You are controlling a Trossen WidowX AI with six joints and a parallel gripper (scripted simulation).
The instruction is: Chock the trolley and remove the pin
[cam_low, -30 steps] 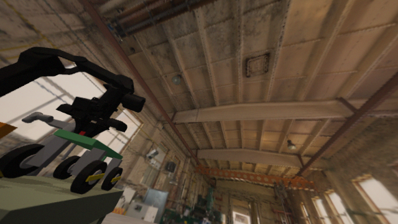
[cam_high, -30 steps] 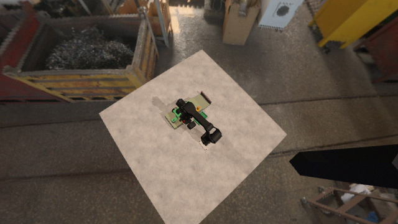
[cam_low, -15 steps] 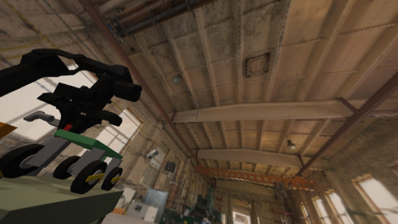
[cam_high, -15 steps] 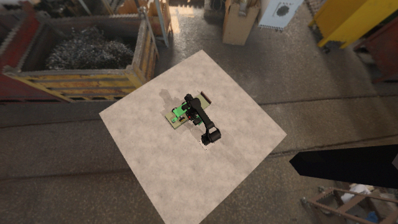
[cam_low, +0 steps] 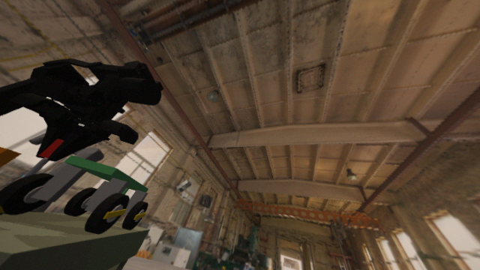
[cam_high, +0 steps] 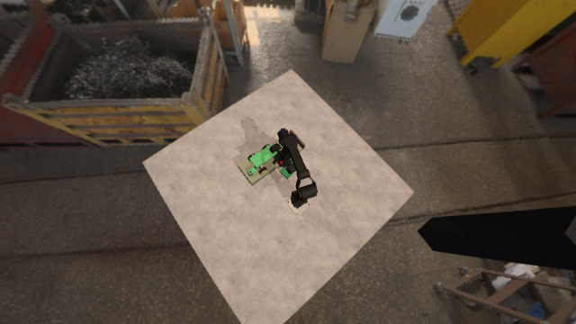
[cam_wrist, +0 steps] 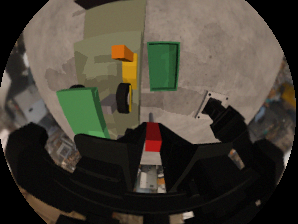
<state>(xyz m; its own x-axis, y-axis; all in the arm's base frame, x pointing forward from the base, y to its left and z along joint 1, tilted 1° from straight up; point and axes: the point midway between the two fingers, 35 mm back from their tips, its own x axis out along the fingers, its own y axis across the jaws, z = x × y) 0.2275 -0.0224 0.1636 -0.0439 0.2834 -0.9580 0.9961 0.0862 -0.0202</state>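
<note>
Now: gripper tip 15 cm above the green tray, 6 cm to the left of it and 2 cm past it. Also, from my gripper tip: trolley: 10 cm ahead, 5 cm to the left, 3 cm below; then yellow chock: 6 cm below, 5 cm to the right, 5 cm ahead; then red-headed stop pin: right at my gripper tip.
</note>
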